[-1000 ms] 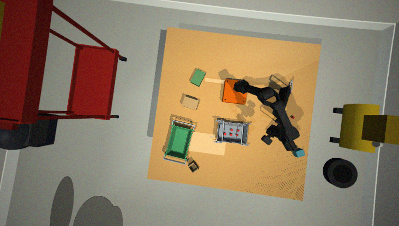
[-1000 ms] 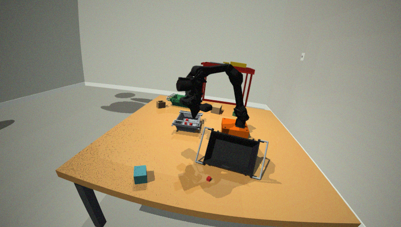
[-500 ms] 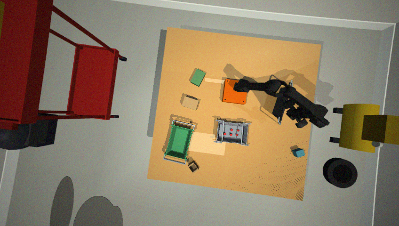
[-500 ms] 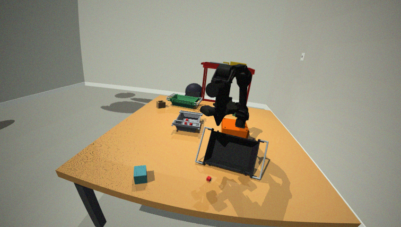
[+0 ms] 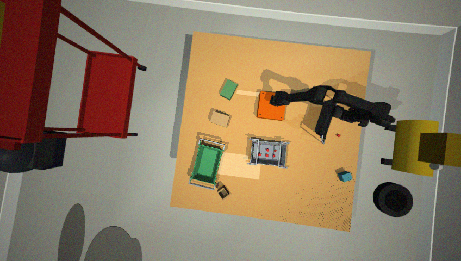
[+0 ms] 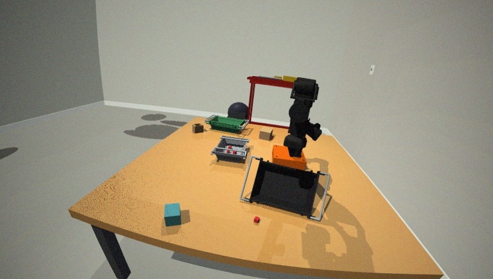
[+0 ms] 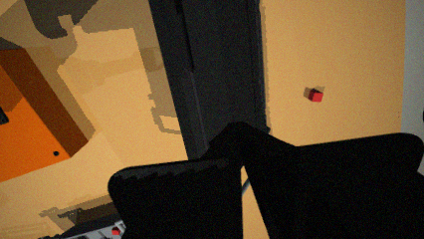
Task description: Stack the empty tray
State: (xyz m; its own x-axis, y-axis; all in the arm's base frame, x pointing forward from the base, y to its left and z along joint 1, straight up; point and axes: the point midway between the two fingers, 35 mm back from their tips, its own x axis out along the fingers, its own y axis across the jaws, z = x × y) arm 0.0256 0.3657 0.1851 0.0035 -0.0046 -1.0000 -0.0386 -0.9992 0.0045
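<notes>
Right now my gripper tip is 2 cm to the right of the black tray and 13 cm above it. Round my gripper tip: green box 1 cm behind, 70 cm to the right, 19 cm below; then teal cube 33 cm ahead, 26 cm to the left, 18 cm below; then red block 7 cm ahead, 15 cm to the left, 20 cm below.
</notes>
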